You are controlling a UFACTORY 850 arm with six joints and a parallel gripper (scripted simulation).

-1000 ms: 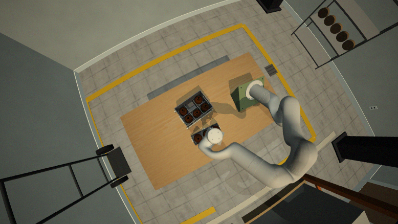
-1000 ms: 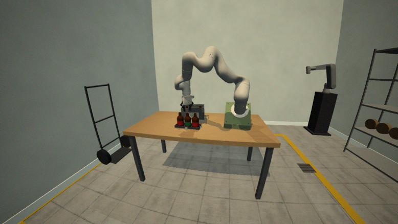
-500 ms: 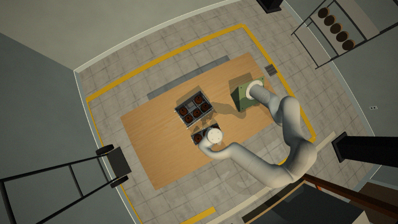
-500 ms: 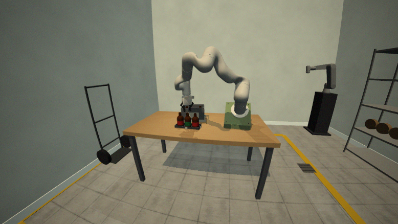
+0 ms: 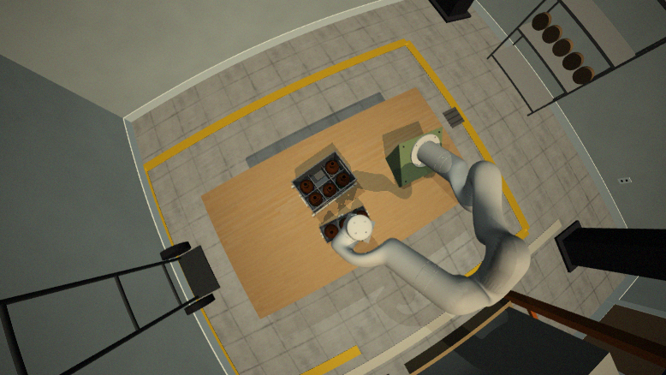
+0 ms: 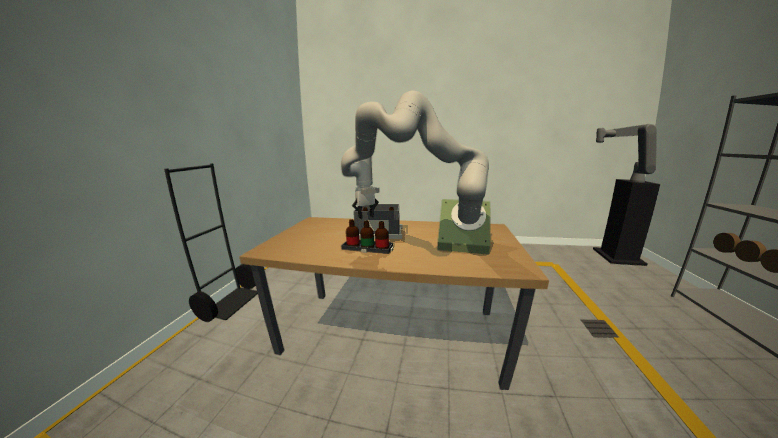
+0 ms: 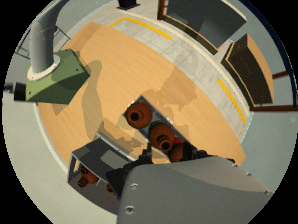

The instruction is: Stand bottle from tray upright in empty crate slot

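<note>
My gripper is now 18 cm above the dark tray. Round my hand: grey crate: 2 cm ahead, 25 cm to the right, 11 cm below.
</note>
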